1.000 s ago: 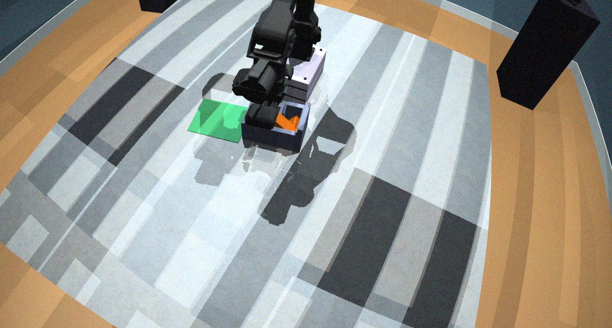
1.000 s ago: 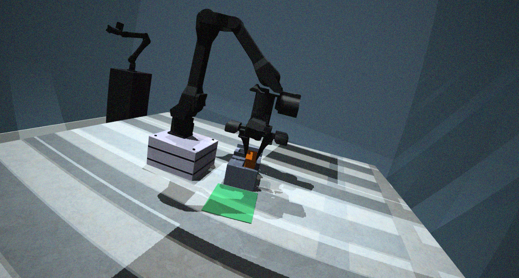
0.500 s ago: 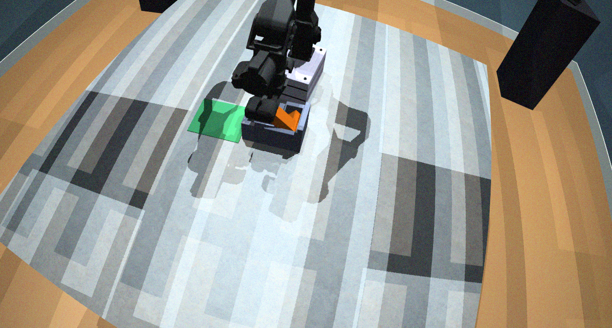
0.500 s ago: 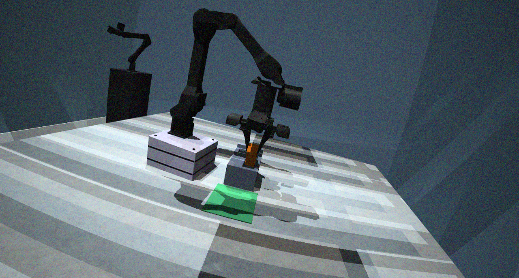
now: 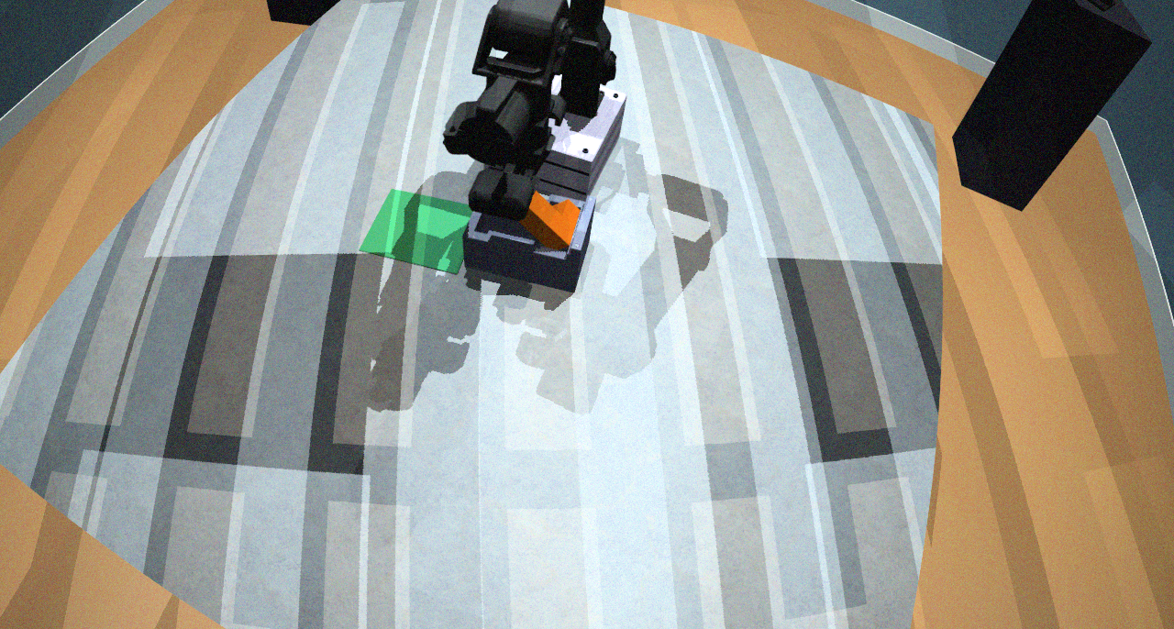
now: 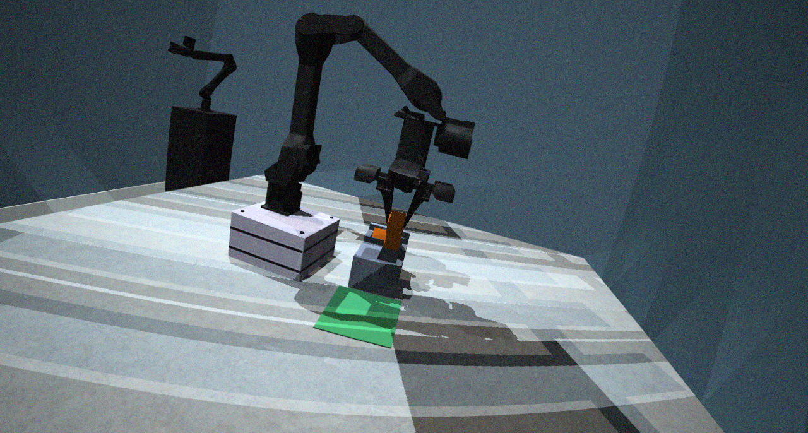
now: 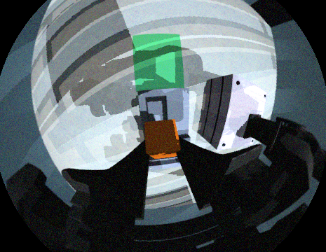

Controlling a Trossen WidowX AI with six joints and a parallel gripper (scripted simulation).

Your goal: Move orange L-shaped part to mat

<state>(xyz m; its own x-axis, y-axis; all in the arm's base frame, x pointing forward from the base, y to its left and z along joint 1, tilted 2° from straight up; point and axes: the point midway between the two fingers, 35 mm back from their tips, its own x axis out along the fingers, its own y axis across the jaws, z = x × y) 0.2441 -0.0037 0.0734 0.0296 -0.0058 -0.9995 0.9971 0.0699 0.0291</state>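
Right now my gripper tip is 14 cm to the left of the green mat, 14 cm above it and 1 cm past it. Round my gripper tip: orange L-shaped part (3 cm to the left, 3 cm below, 2 cm behind).
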